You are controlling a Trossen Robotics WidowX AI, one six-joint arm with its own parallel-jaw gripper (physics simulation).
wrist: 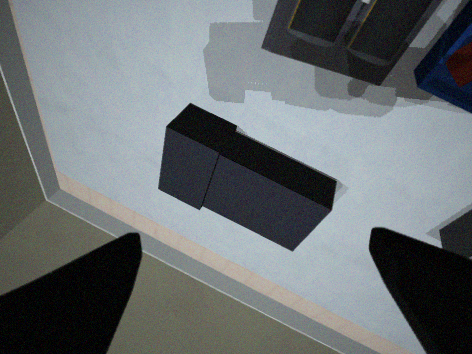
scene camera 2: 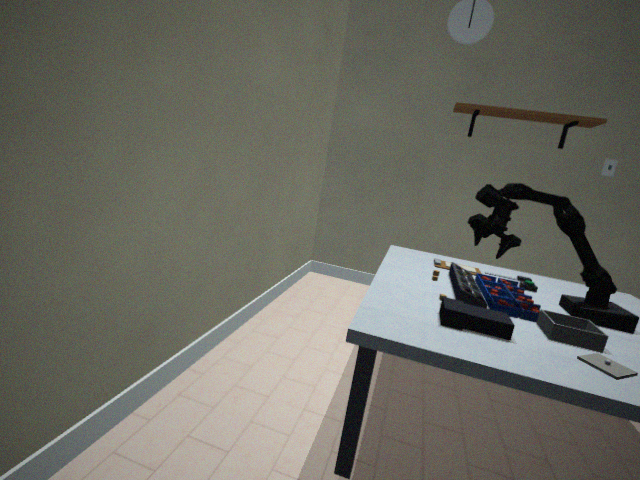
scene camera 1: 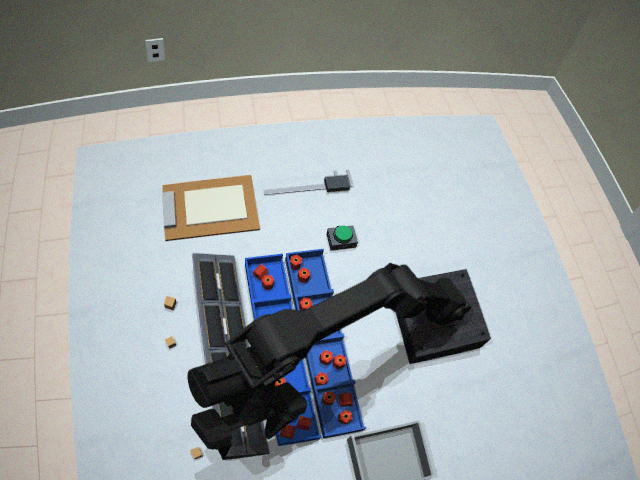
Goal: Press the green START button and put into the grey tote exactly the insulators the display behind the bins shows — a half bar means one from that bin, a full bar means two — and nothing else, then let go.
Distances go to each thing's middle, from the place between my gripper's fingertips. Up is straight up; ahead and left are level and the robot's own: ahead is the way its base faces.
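Scene:
Positions from my hand: dark box [scene camera 2: 455,314], 10 mm ahead, 170 mm to the left, 180 mm below; grey tote [scene camera 1: 404,444], 40 mm to the left, 290 mm behind, 180 mm below; grey bar tool [scene camera 1: 337,182], a good way below, some way behind, far to the right. Going by their middles, of the things named here the dark box is the nearest to my hand and the grey bar tool the farthest from it.

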